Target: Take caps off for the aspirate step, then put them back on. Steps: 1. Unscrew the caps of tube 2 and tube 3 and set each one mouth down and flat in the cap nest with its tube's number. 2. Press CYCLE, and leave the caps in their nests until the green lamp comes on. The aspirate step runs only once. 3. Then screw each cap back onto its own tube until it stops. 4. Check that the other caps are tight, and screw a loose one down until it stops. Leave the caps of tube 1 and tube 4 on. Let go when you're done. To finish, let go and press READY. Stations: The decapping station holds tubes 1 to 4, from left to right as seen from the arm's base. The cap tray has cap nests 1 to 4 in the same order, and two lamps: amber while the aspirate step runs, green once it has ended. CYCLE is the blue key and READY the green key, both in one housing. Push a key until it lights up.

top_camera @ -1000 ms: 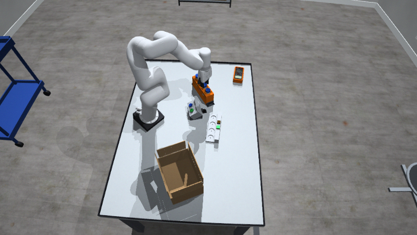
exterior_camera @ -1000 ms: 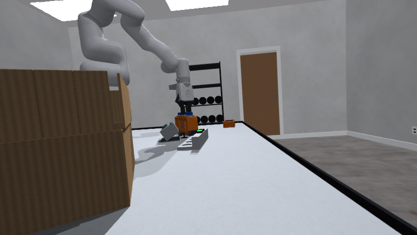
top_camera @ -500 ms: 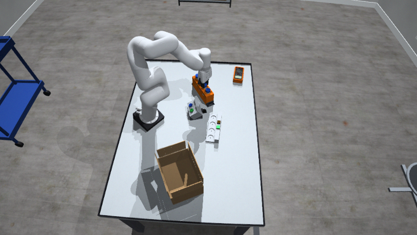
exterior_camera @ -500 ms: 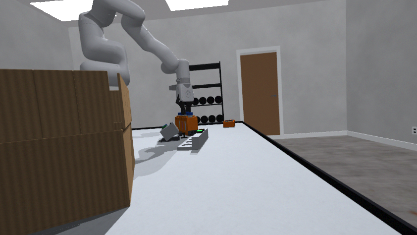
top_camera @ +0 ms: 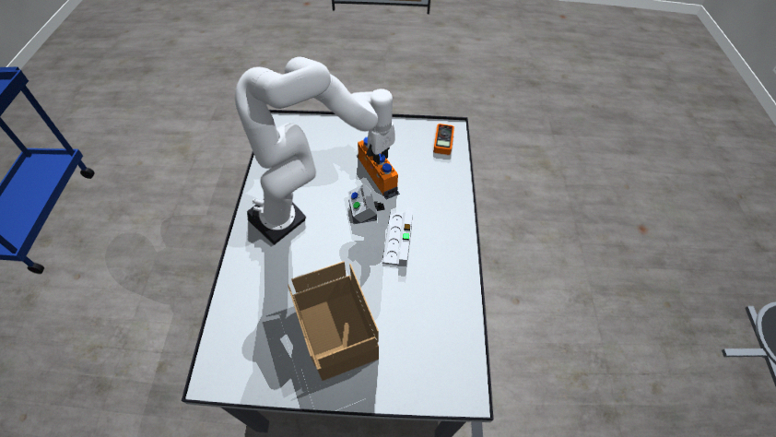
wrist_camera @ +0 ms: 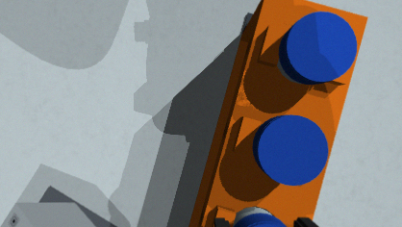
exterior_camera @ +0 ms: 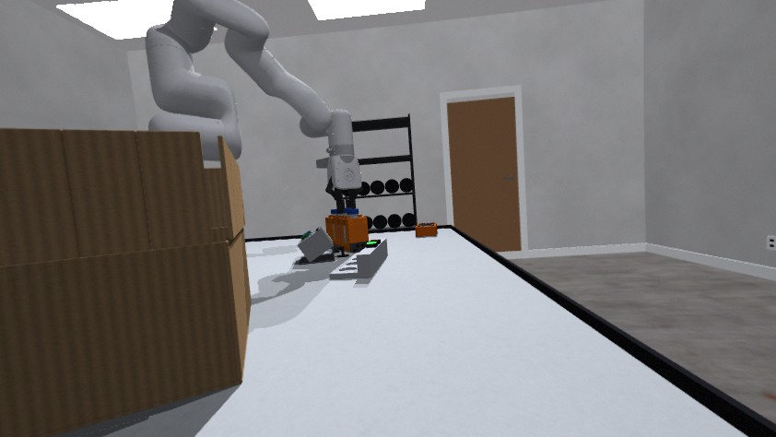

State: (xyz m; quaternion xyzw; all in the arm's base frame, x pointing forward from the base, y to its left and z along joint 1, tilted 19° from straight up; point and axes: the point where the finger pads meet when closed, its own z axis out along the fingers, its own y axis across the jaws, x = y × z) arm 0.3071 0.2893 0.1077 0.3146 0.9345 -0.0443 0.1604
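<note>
My gripper is now 30 mm past the blue cap, 40 mm to the right of it and 20 mm above it. The rest, counted from my hand: green key 60 mm behind, 190 mm to the right, 60 mm below; then blue key 80 mm behind, 150 mm to the right, 60 mm below; then grey key housing 50 mm behind, 170 mm to the right, 80 mm below.
</note>
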